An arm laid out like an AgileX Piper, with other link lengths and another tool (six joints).
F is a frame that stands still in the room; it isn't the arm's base.
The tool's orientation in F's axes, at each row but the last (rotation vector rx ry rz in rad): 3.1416, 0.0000, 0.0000; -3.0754, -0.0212, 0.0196; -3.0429, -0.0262, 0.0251; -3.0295, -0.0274, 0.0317; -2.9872, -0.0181, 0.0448
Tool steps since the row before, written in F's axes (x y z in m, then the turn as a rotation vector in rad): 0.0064, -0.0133, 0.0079, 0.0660, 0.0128, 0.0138; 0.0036, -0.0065, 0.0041, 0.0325, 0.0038, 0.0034; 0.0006, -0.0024, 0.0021, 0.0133, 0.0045, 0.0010; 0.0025, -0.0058, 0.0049, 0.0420, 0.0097, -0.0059; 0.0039, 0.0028, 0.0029, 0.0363, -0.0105, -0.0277
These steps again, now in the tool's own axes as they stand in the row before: 0.0064, 0.0133, -0.0079, 0.0660, -0.0128, -0.0138; 0.0035, 0.0063, -0.0046, 0.0325, -0.0036, -0.0036; 0.0005, 0.0022, -0.0023, 0.0134, -0.0044, -0.0008; 0.0023, 0.0053, -0.0056, 0.0423, -0.0083, 0.0060; 0.0039, -0.0032, -0.0026, 0.0369, 0.0150, 0.0246
